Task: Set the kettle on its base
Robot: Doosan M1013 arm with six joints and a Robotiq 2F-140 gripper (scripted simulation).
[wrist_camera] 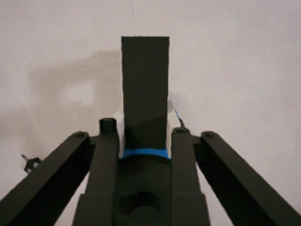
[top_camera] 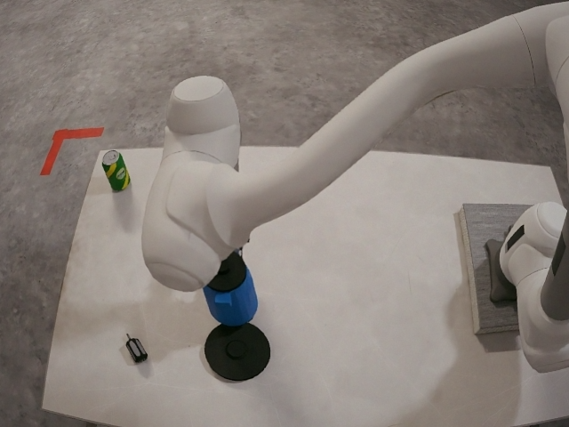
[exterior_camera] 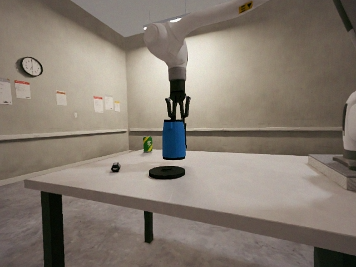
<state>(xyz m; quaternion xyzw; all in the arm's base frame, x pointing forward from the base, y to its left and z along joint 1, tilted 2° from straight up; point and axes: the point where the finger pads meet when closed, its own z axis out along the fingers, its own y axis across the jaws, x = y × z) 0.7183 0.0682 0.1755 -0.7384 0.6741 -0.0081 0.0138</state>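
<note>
My hand is 6 cm above the blue kettle and 3 cm to the right of it. Also, from my hand: green can: 40 cm ahead, 28 cm to the right, 14 cm below; round black base: 19 cm below, 16 cm to the left, 2 cm behind.
</note>
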